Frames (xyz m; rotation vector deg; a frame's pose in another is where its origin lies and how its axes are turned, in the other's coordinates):
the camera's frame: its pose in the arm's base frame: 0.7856 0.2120 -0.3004 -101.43 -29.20 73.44
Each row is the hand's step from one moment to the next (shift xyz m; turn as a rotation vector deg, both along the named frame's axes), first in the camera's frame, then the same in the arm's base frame.
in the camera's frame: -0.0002 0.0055 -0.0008 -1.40 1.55 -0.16
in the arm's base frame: -0.0002 -0.0034 -0.0044 -0.64 -1.93 -0.49
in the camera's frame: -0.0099 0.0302 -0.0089 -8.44 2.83 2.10
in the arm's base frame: -0.0004 -0.0272 -0.0187 -5.61 -6.90 2.14
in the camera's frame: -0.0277 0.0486 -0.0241 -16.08 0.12 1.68
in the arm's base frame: 0.0036 -0.0564 -0.0226 -7.76 -11.24 8.65
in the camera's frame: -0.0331 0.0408 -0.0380 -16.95 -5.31 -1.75
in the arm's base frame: 0.0154 -0.0619 -0.0118 -4.14 -10.34 13.95
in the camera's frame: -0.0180 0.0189 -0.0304 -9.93 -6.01 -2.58
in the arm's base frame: 0.0177 -0.0358 -0.0028 -0.56 -5.12 10.72
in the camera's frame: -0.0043 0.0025 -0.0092 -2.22 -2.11 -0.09
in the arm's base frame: 0.0063 -0.0083 0.0012 -0.45 -0.53 2.98
